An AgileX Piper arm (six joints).
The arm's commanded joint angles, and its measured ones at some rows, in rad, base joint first. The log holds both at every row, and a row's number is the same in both.
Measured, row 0: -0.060 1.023 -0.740 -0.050 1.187 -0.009
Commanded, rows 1 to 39: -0.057 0.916 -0.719 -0.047 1.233 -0.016; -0.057 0.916 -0.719 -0.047 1.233 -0.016; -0.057 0.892 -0.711 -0.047 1.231 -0.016; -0.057 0.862 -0.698 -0.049 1.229 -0.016; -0.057 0.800 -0.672 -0.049 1.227 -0.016; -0.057 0.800 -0.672 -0.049 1.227 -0.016; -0.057 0.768 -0.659 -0.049 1.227 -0.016; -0.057 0.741 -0.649 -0.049 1.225 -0.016; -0.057 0.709 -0.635 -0.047 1.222 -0.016; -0.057 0.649 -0.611 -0.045 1.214 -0.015; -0.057 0.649 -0.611 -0.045 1.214 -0.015; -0.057 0.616 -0.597 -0.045 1.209 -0.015; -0.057 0.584 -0.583 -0.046 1.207 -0.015; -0.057 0.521 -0.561 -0.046 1.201 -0.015; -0.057 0.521 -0.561 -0.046 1.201 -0.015; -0.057 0.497 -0.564 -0.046 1.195 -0.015; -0.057 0.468 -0.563 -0.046 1.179 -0.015; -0.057 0.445 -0.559 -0.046 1.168 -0.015; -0.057 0.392 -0.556 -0.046 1.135 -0.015; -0.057 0.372 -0.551 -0.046 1.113 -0.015; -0.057 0.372 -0.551 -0.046 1.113 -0.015; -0.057 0.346 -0.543 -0.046 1.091 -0.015; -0.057 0.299 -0.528 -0.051 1.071 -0.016; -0.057 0.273 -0.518 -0.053 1.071 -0.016; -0.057 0.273 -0.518 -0.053 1.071 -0.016; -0.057 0.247 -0.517 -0.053 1.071 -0.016; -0.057 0.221 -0.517 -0.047 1.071 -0.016; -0.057 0.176 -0.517 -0.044 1.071 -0.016; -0.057 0.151 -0.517 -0.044 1.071 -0.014; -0.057 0.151 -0.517 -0.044 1.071 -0.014; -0.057 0.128 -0.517 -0.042 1.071 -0.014; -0.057 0.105 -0.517 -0.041 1.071 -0.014; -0.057 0.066 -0.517 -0.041 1.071 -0.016; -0.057 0.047 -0.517 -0.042 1.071 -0.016; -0.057 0.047 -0.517 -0.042 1.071 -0.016; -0.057 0.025 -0.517 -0.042 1.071 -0.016; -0.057 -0.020 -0.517 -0.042 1.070 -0.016; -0.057 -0.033 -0.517 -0.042 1.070 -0.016; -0.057 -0.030 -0.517 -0.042 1.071 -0.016
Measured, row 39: -0.060 0.005 -0.519 -0.045 1.085 -0.009
